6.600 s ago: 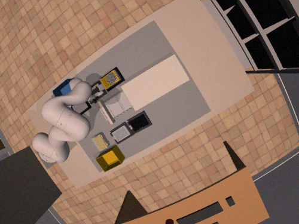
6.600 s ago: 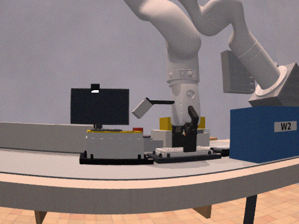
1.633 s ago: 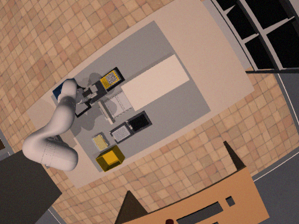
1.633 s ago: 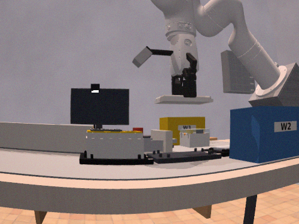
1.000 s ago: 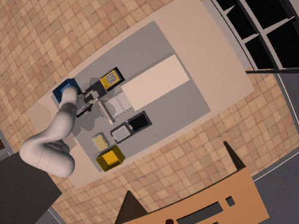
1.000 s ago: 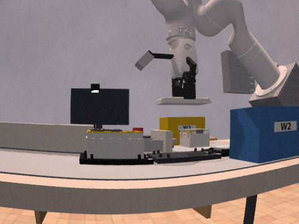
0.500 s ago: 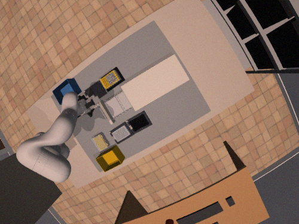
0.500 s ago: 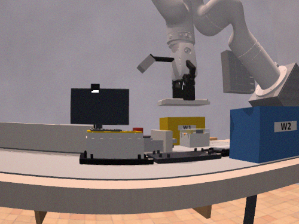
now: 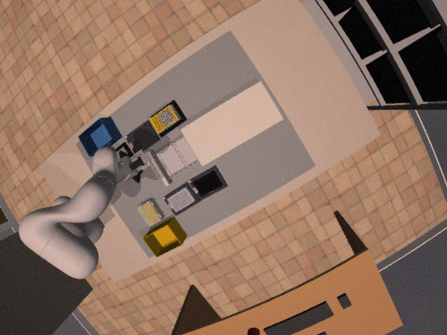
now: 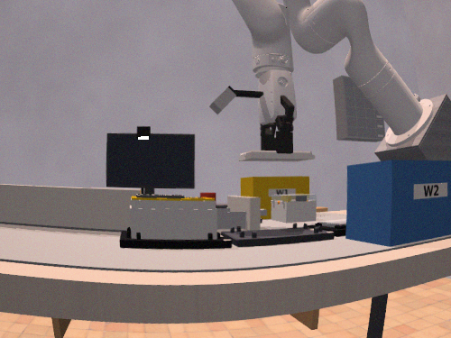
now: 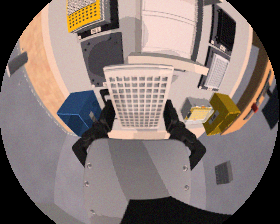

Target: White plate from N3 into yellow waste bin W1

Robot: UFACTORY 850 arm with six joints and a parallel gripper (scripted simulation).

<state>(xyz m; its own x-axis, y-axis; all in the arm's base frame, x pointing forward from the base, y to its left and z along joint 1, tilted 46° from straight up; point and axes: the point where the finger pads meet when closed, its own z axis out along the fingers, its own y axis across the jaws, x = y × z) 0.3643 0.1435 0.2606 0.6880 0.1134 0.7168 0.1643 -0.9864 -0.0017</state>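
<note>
Right now my hand is 4 cm past the yellow bin W1, 42 cm to the left of it and 12 cm above it. From my hand the other things lie so: yellow tip box (17 cm ahead, 15 cm to the left, 11 cm below); white plate (1 cm below); drawer (16 cm ahead, 4 cm to the right, 14 cm below).
</note>
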